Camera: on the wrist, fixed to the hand. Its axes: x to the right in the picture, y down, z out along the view.
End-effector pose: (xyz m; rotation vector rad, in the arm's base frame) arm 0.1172 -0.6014 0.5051 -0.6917 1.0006 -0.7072
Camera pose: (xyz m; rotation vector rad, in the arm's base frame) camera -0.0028 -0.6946 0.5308 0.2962 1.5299 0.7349
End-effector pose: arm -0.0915 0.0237 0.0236 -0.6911 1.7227 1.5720
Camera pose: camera -0.0412 -0.1030 -0.0483 -0.5130 -1.6965 -1.7084
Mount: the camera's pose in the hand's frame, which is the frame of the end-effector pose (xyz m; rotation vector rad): 0.0169 -0.0992 -0.1167 -0.1389 0.3477 1.6584
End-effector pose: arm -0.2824 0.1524 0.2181 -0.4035 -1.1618 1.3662
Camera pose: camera -0.1369 0.1882 0.2542 -1.8808 -0.4515 2.3894
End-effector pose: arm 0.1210 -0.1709 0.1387 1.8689 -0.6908 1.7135
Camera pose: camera 0.1026 -0.0196 0.1615 -0.4305 1.8640 -1.9219
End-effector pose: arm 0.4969 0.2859 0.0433 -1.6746 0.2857 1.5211
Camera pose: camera 0.6495 0.2728 0.0599 1.3107 -1.6288 -1.6819
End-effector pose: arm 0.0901 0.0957 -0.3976 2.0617 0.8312 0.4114
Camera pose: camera -0.0030 0.2178 -0.4105 2.1044 -0.9418 1.6233
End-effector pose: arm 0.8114 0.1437 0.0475 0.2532 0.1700 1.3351
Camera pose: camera 0.8772 0.1489 -0.0918 -0.0230 0.1436 3.0293
